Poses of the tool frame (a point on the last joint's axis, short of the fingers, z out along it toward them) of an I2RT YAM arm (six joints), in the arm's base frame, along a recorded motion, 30 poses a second.
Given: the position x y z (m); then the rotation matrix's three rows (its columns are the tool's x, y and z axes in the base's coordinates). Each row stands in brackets.
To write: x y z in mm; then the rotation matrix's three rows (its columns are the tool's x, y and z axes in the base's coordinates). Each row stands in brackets. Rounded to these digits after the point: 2 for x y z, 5 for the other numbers.
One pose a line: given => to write
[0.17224 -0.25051 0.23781], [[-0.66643 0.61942 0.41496], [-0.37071 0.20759 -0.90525], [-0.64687 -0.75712 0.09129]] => [172.24 -250.51 237.81], [[-0.66643 0.61942 0.41496], [-0.37071 0.20759 -0.90525], [-0.64687 -0.75712 0.09129]]
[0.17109 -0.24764 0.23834], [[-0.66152 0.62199 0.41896], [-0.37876 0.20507 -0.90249], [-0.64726 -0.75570 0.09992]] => [171.09 -247.64 238.34], [[-0.66152 0.62199 0.41896], [-0.37876 0.20507 -0.90249], [-0.64726 -0.75570 0.09992]]
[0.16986 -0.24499 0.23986], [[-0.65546 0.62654 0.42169], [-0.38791 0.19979 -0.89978], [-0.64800 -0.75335 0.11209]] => [169.86 -244.99 239.86], [[-0.65546 0.62654 0.42169], [-0.38791 0.19979 -0.89978], [-0.64800 -0.75335 0.11209]]
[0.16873 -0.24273 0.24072], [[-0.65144 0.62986 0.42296], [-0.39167 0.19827 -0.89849], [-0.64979 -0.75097 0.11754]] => [168.73 -242.73 240.72], [[-0.65144 0.62986 0.42296], [-0.39167 0.19827 -0.89849], [-0.64979 -0.75097 0.11754]]
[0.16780 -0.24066 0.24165], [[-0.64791 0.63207 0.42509], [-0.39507 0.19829 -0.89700], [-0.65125 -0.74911 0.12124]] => [167.80 -240.66 241.65], [[-0.64791 0.63207 0.42509], [-0.39507 0.19829 -0.89700], [-0.65125 -0.74911 0.12124]]
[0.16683 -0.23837 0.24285], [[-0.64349 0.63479 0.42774], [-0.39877 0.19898 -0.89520], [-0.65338 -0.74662 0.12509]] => [166.83 -238.37 242.85], [[-0.64349 0.63479 0.42774], [-0.39877 0.19898 -0.89520], [-0.65338 -0.74662 0.12509]]
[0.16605 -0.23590 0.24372], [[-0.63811 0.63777 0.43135], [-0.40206 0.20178 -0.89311], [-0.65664 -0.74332 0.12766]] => [166.05 -235.90 243.72], [[-0.63811 0.63777 0.43135], [-0.40206 0.20178 -0.89311], [-0.65664 -0.74332 0.12766]]
